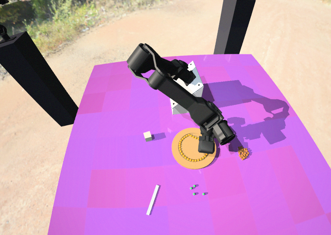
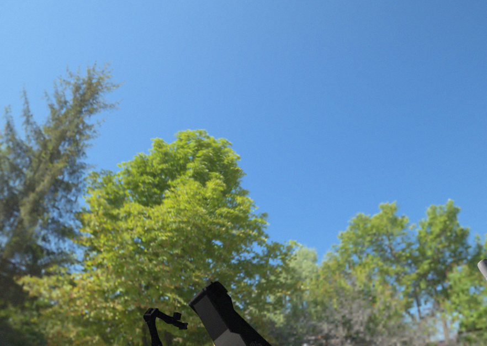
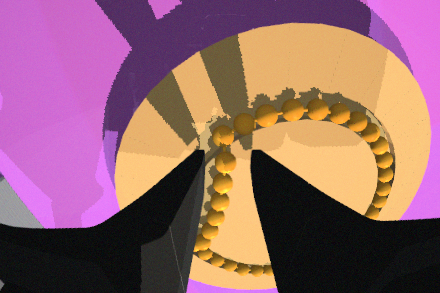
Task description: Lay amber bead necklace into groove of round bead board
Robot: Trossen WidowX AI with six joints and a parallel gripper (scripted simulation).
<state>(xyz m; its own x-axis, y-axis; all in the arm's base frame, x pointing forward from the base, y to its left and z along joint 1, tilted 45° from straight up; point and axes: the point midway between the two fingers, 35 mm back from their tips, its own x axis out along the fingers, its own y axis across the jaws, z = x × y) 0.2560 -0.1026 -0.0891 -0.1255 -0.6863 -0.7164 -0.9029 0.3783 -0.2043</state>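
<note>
Right now the round tan bead board is 2 cm ahead of my gripper tip, 5 cm to the right of it and 1 cm below it. The rest, counted from my gripper tip: small cream cube: 8 cm behind, 24 cm to the right; white bar: 19 cm ahead, 28 cm to the right, 1 cm below.
</note>
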